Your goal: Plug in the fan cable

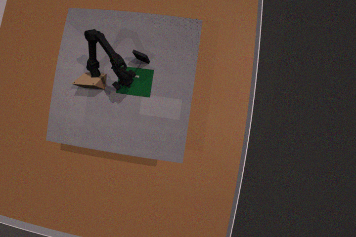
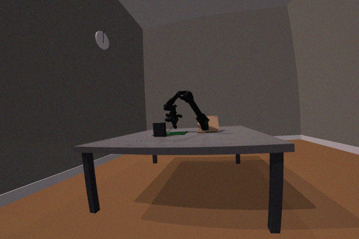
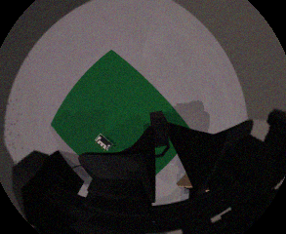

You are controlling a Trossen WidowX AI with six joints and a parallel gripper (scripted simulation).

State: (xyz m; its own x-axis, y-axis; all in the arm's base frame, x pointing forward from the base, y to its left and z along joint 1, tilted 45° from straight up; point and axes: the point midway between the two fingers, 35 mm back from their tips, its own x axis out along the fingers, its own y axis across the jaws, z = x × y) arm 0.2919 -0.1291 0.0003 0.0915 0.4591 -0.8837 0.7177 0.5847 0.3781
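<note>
My gripper tip is 30 mm short of the green board, 50 mm to the right of it and 90 mm above it. Round my gripper tip: fan header (50 mm ahead, 90 mm to the left, 70 mm below); fan plug (10 mm behind, 10 mm below); black fan (100 mm ahead, 230 mm to the left, 10 mm below).
</note>
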